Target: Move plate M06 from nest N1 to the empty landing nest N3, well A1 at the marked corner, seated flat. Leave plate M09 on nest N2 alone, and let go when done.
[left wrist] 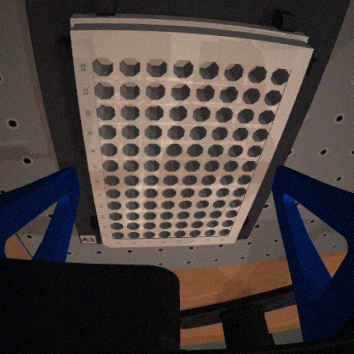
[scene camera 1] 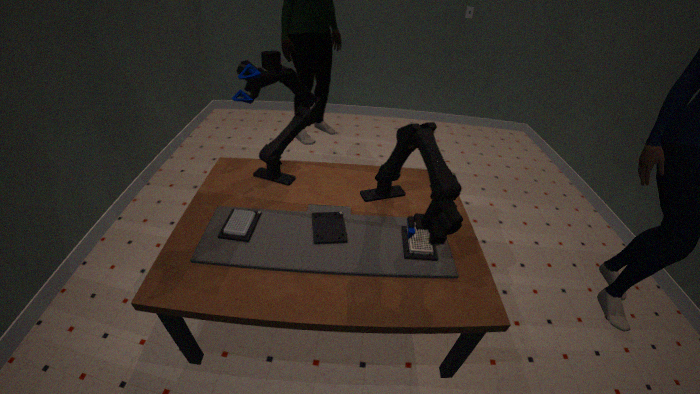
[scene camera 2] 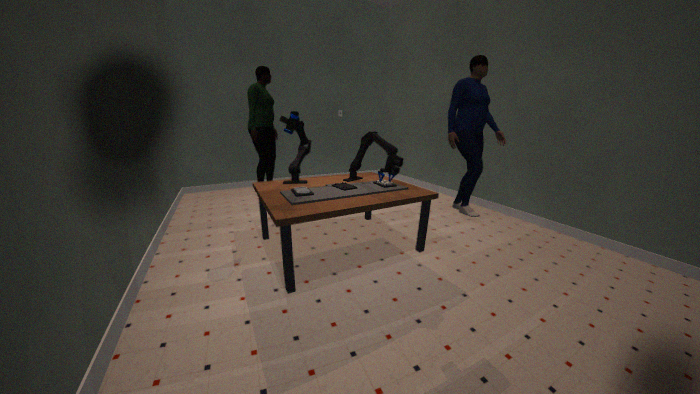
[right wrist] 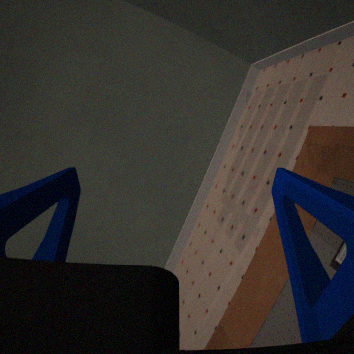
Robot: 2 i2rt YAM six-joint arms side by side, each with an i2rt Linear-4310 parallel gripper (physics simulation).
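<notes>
A beige many-well plate (scene camera 1: 421, 244) (scene camera 2: 385, 183) (left wrist: 180, 45) sits on the dark nest (scene camera 1: 406, 250) (left wrist: 47, 90) at the right of scene camera 1. An A1 label (left wrist: 88, 239) marks the nest's lower-left corner in the left wrist view. My left gripper (scene camera 1: 421, 234) (scene camera 2: 386, 178) (left wrist: 175, 176) is open above this plate, fingers spread past its two long sides. A whitish plate (scene camera 1: 240, 222) (scene camera 2: 301, 191) sits on the left nest (scene camera 1: 256, 221). The middle nest (scene camera 1: 329, 227) (scene camera 2: 344, 186) is empty. Plate names are unreadable. My right gripper (scene camera 1: 245, 84) (scene camera 2: 290, 124) (right wrist: 175, 178) is open, raised high, holding nothing.
The nests stand on a grey perforated board (scene camera 1: 300, 260) (scene camera 2: 325, 193) on the wooden table (scene camera 1: 320, 302) (scene camera 2: 350, 209). A person in green (scene camera 1: 312, 55) (scene camera 2: 261, 107) stands behind the table, and one in blue (scene camera 1: 675, 170) (scene camera 2: 470, 115) is at the right.
</notes>
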